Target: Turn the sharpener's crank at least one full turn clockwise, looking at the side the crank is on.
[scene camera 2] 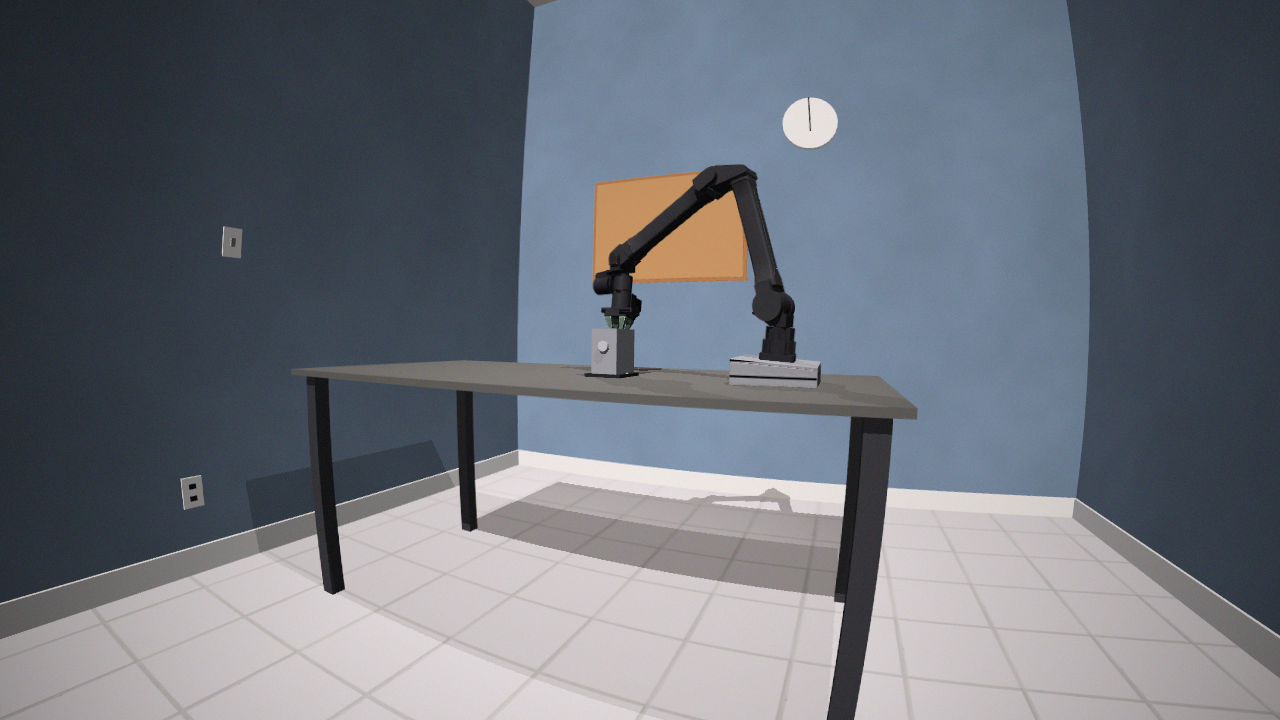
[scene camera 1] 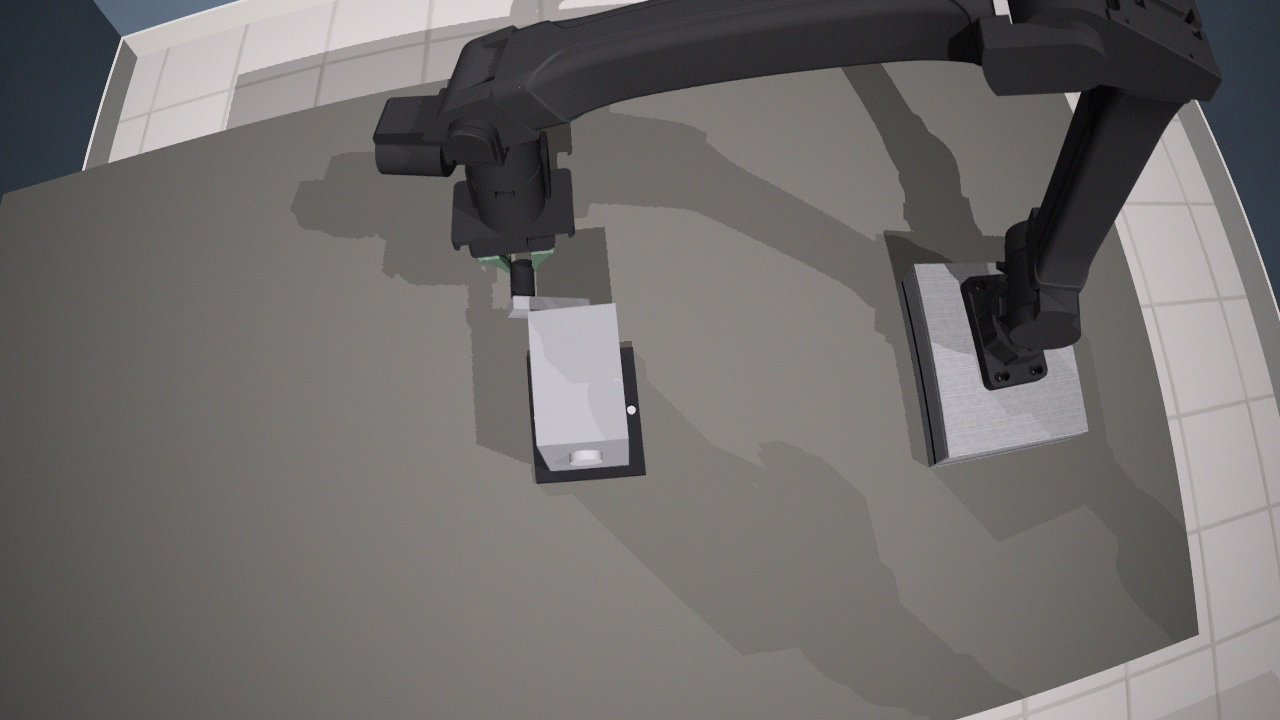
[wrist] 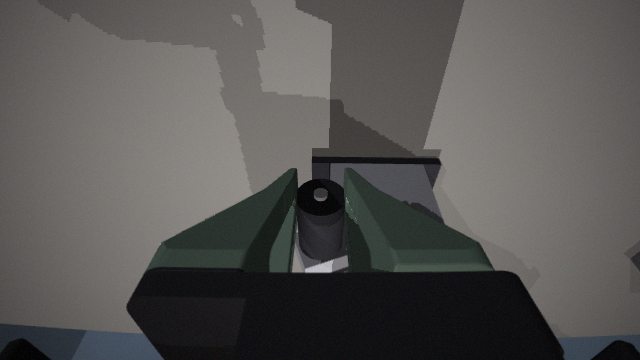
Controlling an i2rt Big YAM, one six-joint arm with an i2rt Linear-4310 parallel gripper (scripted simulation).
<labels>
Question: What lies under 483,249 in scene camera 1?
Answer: My gripper.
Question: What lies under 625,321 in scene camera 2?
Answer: My gripper.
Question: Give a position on a sharpener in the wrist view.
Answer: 407,179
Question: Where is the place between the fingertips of my gripper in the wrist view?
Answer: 320,180
</labels>
